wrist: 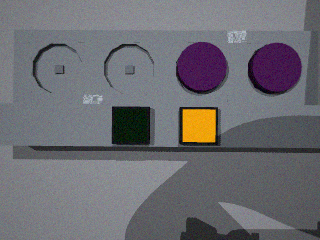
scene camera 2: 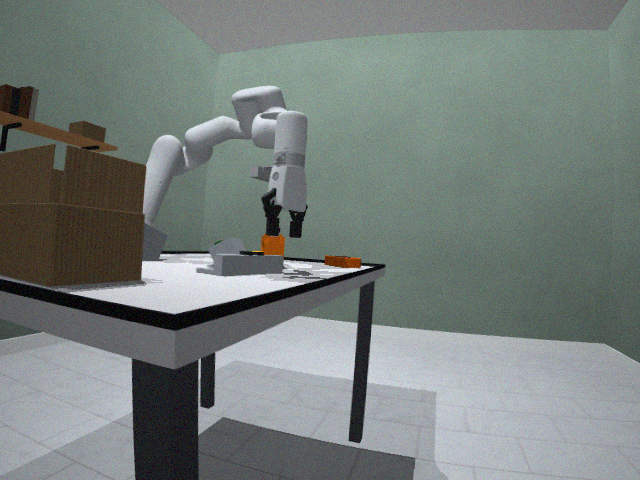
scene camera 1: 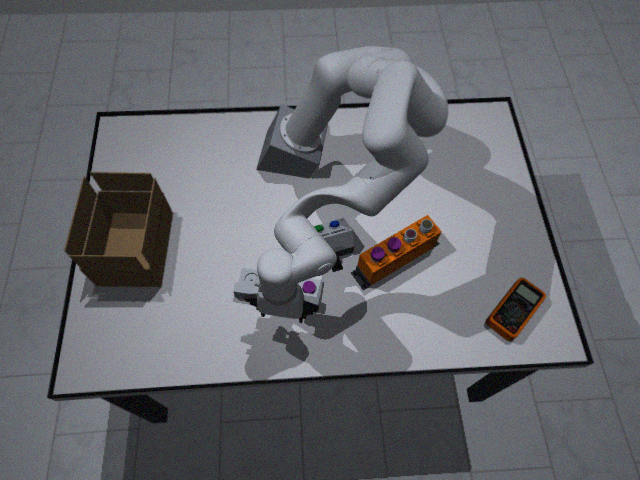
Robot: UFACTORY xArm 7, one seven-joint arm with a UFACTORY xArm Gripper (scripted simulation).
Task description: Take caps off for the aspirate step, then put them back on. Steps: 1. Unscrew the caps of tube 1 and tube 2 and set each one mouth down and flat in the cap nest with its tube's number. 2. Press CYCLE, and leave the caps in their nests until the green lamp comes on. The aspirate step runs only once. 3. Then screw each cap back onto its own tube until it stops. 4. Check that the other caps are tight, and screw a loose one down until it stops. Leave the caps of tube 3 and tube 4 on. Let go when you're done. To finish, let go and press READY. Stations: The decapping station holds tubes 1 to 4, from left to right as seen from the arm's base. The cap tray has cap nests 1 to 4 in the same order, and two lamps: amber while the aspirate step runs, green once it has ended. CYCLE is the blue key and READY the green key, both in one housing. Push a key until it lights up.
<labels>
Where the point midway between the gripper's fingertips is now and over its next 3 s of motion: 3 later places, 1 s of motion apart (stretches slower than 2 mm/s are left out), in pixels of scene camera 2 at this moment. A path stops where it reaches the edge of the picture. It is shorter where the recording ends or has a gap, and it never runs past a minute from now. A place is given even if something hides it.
The gripper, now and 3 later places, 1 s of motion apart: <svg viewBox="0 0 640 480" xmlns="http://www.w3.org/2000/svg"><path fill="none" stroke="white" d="M284 236L263 216L259 238L259 262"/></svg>
</labels>
